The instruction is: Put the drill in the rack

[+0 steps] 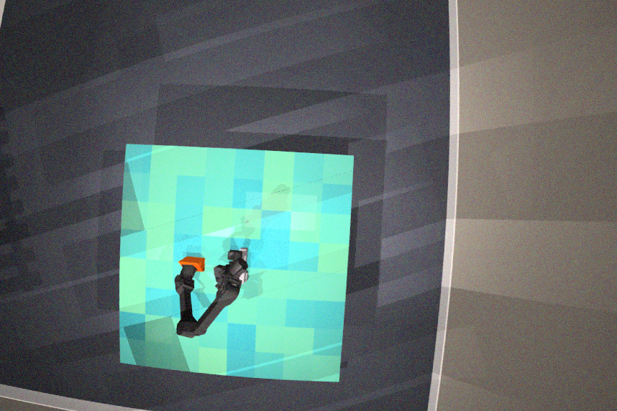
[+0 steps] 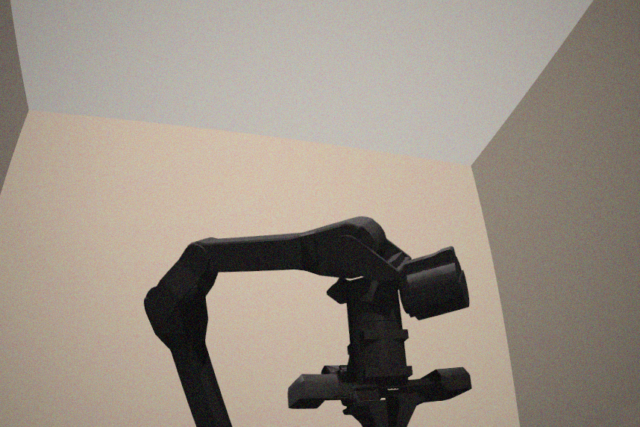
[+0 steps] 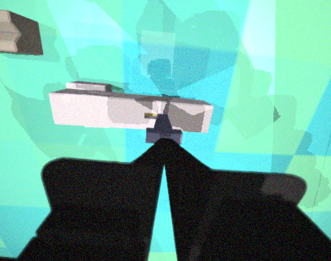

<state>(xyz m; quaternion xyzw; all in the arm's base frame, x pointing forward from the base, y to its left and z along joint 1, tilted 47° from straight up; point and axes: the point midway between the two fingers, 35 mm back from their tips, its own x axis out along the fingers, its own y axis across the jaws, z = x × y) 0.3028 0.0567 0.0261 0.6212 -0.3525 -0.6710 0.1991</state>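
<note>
Now: gripper tip 8 cm above the drill, 6 cm to the left of it and 1 cm past it.
</note>
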